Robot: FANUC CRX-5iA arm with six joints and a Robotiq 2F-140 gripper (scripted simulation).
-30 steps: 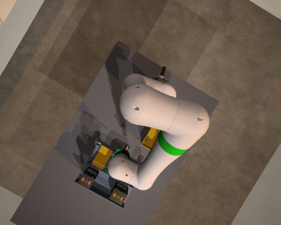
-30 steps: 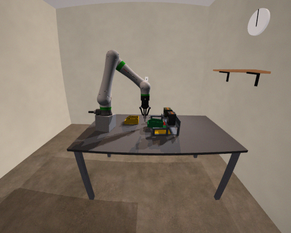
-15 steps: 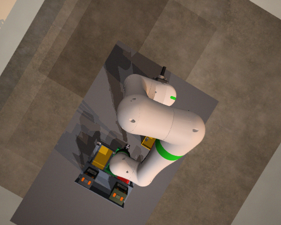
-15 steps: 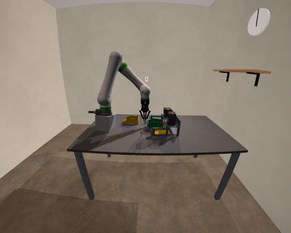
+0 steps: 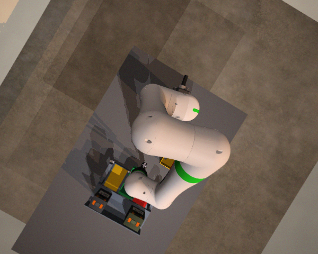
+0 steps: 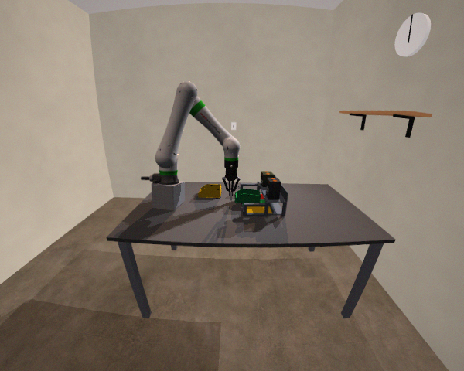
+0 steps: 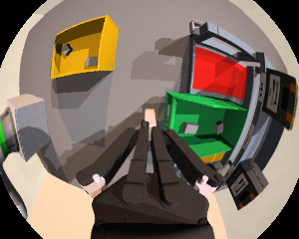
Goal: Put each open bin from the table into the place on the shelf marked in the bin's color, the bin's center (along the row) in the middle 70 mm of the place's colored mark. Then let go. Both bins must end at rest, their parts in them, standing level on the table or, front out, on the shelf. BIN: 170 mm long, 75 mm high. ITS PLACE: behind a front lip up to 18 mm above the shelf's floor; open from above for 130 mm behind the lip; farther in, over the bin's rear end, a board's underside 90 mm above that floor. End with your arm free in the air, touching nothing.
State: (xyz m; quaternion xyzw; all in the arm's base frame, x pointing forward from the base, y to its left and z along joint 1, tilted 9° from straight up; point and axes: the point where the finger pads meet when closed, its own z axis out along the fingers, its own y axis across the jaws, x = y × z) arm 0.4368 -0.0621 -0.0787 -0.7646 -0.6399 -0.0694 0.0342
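The green bin lies 12 cm ahead of my hand, 2 cm to the right of it and 1 cm below it. From my hand the other things lie so: yellow-marked place 15 cm ahead, 14 cm to the right, 5 cm below; then red mark 19 cm ahead, 8 cm to the left, 5 cm below; then yellow bin 17 cm to the left, 13 cm behind, 2 cm below.
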